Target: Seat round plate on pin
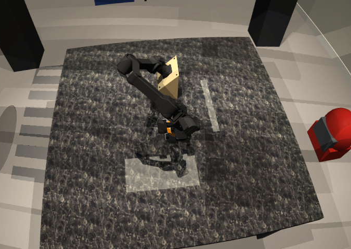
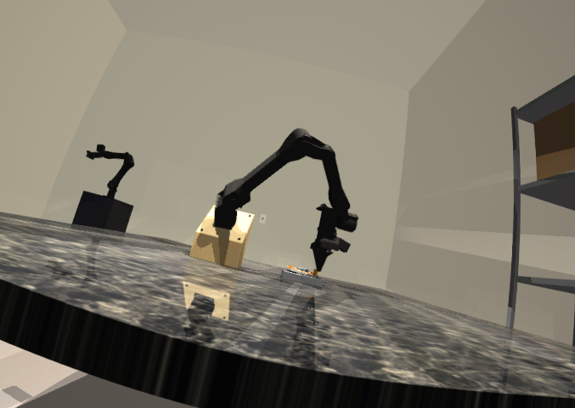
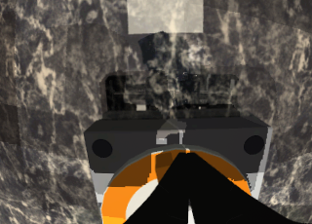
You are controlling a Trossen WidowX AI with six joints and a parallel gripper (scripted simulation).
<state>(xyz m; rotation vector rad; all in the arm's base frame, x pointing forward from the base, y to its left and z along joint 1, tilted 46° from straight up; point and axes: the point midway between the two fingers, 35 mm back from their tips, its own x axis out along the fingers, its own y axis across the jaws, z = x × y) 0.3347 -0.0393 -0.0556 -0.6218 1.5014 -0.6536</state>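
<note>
Right now the square grey base is 5 cm behind my gripper tip and 2 cm below it.
</note>
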